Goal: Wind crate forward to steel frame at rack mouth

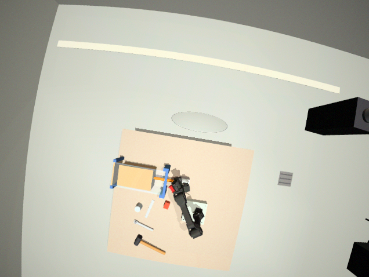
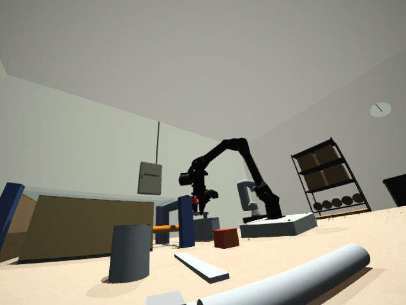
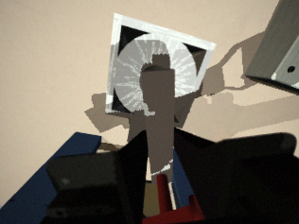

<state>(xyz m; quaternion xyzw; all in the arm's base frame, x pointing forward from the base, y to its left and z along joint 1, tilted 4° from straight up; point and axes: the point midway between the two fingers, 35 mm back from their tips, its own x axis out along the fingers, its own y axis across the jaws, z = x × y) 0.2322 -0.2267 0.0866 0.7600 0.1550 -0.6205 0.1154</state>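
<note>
Right now my gripper tip is 10 mm short of the winch crank handle and 20 mm below it. Also, from my gripper tip: winch 60 mm behind, 30 mm to the right, 70 mm below; blue frame 110 mm ahead, 10 mm to the right; red knob 50 mm ahead, 20 mm to the left, 50 mm above.
</note>
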